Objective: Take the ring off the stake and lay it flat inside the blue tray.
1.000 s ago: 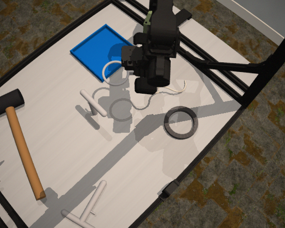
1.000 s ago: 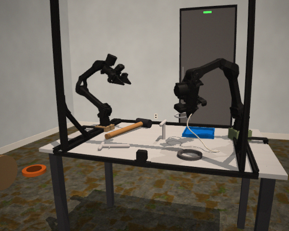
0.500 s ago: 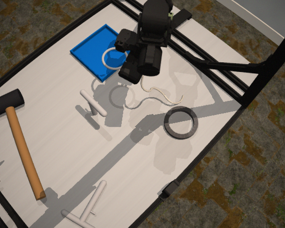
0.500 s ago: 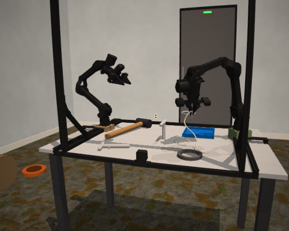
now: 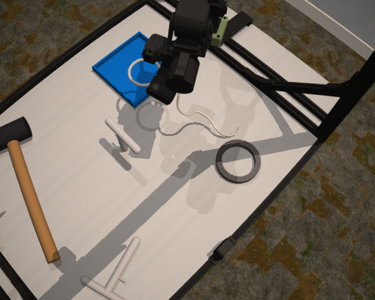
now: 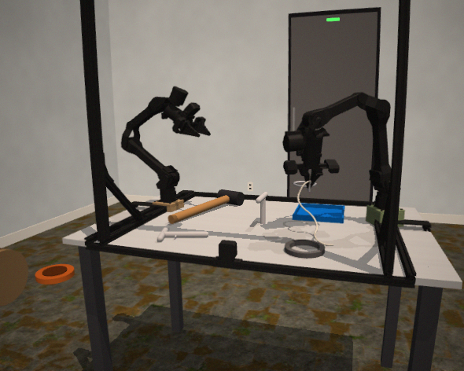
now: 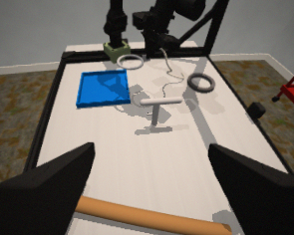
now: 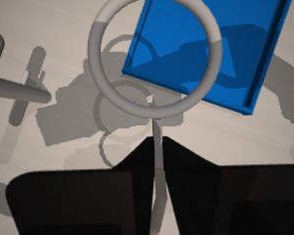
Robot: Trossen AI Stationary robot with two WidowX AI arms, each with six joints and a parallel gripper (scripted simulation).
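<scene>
Right now the blue tray is 170 mm ahead of my right hand, 160 mm below it and 30 mm to the right of it.
</scene>
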